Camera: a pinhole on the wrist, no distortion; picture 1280 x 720 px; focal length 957.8 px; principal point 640.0 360.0 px. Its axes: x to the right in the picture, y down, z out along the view. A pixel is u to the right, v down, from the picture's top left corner.
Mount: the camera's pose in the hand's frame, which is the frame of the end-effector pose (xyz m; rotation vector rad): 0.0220 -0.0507 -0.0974 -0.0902 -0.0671 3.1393
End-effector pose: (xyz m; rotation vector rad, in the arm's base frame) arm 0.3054 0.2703 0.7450 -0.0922 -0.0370 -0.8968
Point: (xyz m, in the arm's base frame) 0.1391 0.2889 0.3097
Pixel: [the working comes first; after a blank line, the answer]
In the camera's frame: 0.1899 0.0537 -0.3228

behind the camera
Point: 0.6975 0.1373 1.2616
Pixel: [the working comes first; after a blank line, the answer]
In the camera's frame: -0.3962 -0.2663 0.5688

outside the picture
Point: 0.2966 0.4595 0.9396
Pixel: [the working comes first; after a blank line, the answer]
In the camera's frame: 0.1432 -0.1618 0.3113

outside the picture
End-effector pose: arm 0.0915 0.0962 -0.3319 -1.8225 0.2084 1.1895
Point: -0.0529 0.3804 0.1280
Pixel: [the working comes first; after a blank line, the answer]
In the camera's frame: 0.3496 0.2867 0.3887

outside the picture
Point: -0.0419 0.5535 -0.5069
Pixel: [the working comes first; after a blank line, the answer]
In the camera's frame: -0.2248 0.0027 0.5390

241 365
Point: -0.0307 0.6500 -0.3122
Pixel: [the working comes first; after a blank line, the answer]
In the camera's frame: -0.1099 0.1778 0.5982

464 645
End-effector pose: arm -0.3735 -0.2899 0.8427 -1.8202 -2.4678 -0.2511
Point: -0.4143 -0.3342 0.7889
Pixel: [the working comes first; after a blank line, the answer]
In the camera's frame: 0.0514 -0.0002 0.1444

981 359
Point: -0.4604 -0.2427 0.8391
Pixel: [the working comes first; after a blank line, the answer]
In the camera's frame: -0.0539 0.0145 0.1029

138 495
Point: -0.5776 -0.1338 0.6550
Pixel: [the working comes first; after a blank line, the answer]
In the camera's frame: -0.1754 0.1036 0.2946

70 697
